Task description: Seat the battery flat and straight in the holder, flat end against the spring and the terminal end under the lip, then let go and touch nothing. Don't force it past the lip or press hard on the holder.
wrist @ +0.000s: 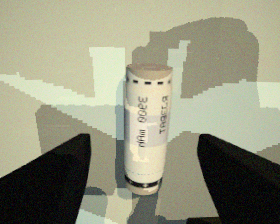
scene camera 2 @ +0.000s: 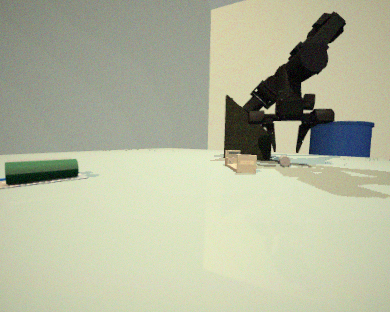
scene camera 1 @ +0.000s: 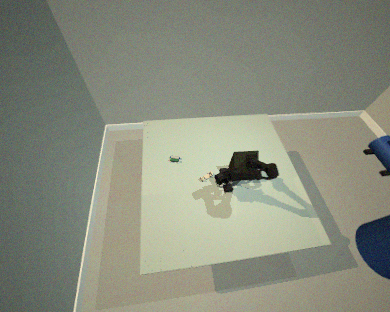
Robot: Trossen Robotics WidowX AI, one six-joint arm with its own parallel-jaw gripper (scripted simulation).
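Pictures: my gripper, a battery. Wrist view: my gripper too.
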